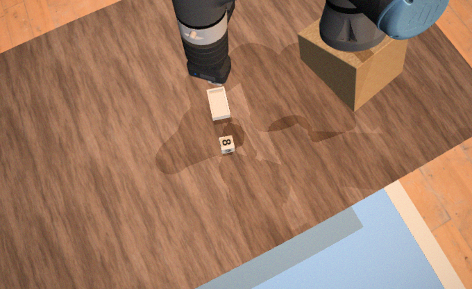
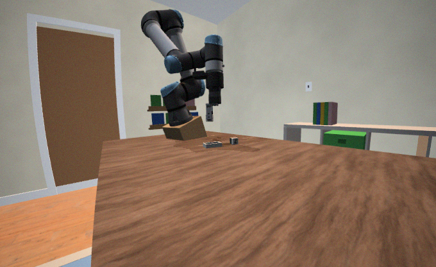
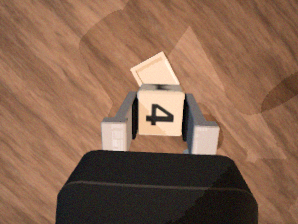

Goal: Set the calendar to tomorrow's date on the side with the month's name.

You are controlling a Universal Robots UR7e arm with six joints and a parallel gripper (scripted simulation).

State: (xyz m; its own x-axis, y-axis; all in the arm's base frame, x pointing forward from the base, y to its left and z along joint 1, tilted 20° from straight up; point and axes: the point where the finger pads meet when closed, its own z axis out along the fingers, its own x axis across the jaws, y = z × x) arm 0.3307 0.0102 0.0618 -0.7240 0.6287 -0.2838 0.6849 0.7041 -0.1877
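Right now my hand is 1 cm to the right of the calendar tray and 13 cm above it. From my hand the other things lie so: digit cube 1 cm below.
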